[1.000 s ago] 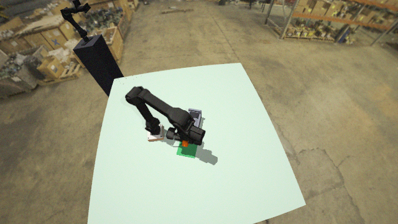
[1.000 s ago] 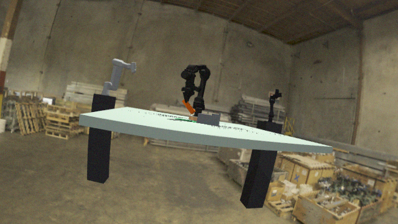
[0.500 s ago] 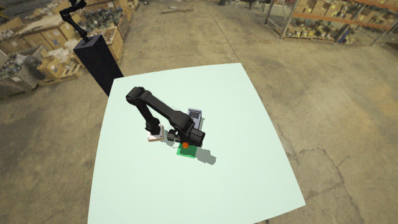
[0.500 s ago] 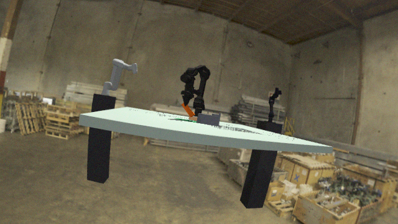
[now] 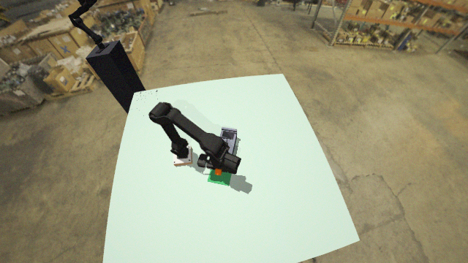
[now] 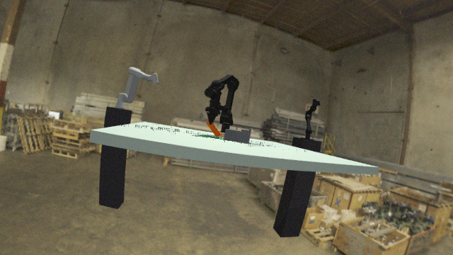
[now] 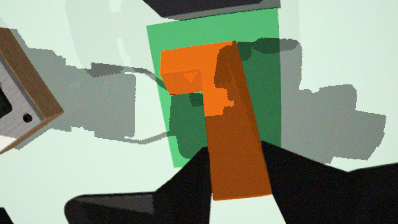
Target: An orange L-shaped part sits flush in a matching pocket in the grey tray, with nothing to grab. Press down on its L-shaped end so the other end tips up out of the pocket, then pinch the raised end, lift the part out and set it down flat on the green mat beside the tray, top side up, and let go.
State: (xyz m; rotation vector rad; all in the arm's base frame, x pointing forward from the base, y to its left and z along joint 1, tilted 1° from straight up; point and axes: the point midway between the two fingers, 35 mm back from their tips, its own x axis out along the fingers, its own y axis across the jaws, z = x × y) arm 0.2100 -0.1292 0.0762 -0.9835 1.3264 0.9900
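My gripper tip is now 1 cm past the orange L-shaped part, 3 cm to the right of it and 3 cm above it. Round my gripper tip: green mat 2 cm to the left, 9 cm below.
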